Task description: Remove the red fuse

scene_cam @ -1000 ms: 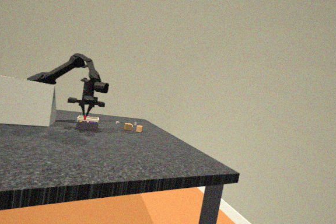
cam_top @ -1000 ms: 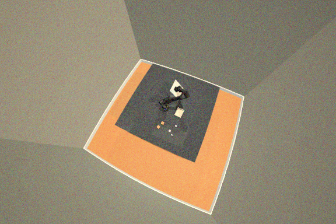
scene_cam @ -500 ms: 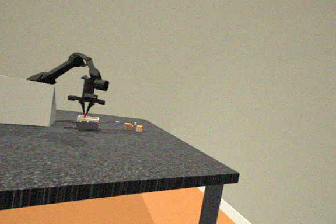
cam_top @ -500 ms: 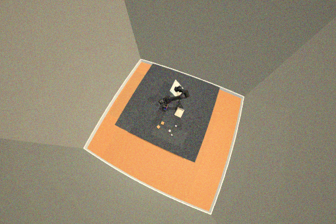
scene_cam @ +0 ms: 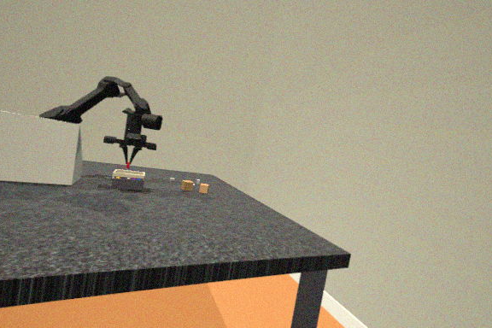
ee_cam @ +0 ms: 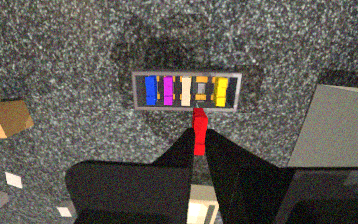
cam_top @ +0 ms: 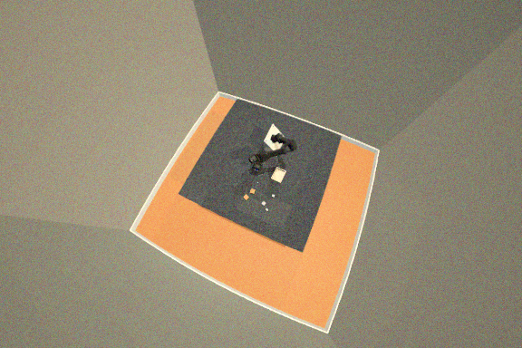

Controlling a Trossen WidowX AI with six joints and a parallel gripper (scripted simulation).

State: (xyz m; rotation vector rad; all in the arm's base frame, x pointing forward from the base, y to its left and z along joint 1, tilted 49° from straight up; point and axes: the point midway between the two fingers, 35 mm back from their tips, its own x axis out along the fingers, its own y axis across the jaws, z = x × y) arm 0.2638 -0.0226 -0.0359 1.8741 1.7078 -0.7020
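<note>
Now: the cream tray 200 mm to the left of my gripper tip, 90 mm below it and 30 mm ahead of it. Also, from my gripper tip: yellow fuse 70 mm below, 30 mm behind, 20 mm to the right; then red fuse 10 mm below; then cream fuse 70 mm below, 20 mm to the right, 10 mm ahead.
</note>
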